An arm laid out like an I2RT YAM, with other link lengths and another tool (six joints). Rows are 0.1 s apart.
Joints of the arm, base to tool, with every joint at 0 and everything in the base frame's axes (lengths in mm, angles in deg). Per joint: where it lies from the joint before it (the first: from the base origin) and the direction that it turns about. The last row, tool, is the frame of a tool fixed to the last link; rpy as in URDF.
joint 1: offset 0 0 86.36 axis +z
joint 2: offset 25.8 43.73 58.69 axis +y
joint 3: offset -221.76 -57.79 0 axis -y
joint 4: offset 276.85 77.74 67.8 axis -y
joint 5: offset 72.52 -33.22 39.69 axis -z
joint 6: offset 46.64 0 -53.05 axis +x
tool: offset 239 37 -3 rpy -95.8 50.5 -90
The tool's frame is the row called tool.
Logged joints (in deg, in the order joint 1, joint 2, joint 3, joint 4, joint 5, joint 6), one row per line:
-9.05 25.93 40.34 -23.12 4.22 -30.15
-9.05 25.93 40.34 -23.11 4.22 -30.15
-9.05 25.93 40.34 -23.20 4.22 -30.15
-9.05 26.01 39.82 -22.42 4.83 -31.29
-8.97 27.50 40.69 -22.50 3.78 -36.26
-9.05 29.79 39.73 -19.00 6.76 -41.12
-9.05 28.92 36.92 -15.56 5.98 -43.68
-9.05 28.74 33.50 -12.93 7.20 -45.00
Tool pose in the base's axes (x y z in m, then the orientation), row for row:
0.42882 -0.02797 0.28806 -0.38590 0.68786 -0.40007 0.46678
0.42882 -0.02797 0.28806 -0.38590 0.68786 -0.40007 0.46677
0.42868 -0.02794 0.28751 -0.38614 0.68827 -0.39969 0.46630
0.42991 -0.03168 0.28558 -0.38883 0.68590 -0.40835 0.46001
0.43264 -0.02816 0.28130 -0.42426 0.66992 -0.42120 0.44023
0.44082 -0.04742 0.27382 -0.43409 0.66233 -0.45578 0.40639
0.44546 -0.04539 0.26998 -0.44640 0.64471 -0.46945 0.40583
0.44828 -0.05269 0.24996 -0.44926 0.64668 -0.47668 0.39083
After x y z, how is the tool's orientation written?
As a quaternion, x y z w.
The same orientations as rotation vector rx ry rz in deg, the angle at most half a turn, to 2 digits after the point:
-54.26 96.72 -56.25
-54.26 96.72 -56.25
-54.31 96.80 -56.21
-54.84 96.73 -57.59
-60.37 95.32 -59.93
-62.73 95.72 -65.87
-64.53 93.19 -67.86
-65.40 94.13 -69.39

